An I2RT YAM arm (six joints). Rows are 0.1 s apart.
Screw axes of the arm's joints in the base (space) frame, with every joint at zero. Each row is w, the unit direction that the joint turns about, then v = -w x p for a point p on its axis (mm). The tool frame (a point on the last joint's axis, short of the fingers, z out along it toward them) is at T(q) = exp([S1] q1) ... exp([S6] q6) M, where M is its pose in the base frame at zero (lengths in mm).
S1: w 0 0 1 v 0.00 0.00 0.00
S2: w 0 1 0 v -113.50 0.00 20.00
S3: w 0 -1 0 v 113.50 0.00 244.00
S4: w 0 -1 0 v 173.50 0.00 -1.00
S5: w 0 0 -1 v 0.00 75.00 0.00
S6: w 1 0 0 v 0.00 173.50 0.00
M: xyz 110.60 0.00 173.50 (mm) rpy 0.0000 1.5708 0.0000 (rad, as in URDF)
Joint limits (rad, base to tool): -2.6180..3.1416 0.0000..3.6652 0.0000..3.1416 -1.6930..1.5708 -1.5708..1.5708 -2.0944..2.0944
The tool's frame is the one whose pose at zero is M.
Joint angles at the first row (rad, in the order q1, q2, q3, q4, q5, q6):
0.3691, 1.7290, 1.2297, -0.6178, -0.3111, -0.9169
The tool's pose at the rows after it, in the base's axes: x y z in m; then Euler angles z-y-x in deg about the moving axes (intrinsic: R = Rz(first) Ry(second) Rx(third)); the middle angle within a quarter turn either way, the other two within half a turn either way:
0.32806, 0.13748, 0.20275, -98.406, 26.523, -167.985
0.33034, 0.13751, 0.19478, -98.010, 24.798, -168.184
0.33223, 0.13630, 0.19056, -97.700, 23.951, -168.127
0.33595, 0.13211, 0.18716, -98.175, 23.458, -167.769
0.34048, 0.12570, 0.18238, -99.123, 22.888, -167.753
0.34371, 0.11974, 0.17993, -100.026, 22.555, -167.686
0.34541, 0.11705, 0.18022, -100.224, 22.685, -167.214
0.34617, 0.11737, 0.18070, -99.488, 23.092, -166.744
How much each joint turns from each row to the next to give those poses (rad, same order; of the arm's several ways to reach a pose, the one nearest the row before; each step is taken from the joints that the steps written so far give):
0.0000, 0.0287, 0.0000, 0.0004, 0.0301, -0.0274
-0.0004, 0.0232, 0.0000, 0.0008, 0.0191, -0.0187
-0.0042, 0.0126, 0.0000, 0.0026, 0.0088, -0.0142
-0.0137, 0.0111, 0.0000, 0.0103, 0.0084, -0.0068
-0.0202, 0.0148, 0.0000, 0.0088, 0.0069, -0.0069
-0.0180, 0.0077, 0.0000, 0.0049, 0.0045, -0.0038
-0.0084, 0.0000, 0.0000, 0.0073, 0.0008, -0.0023
-0.0004, 0.0000, 0.0004, 0.0076, -0.0065, -0.0084

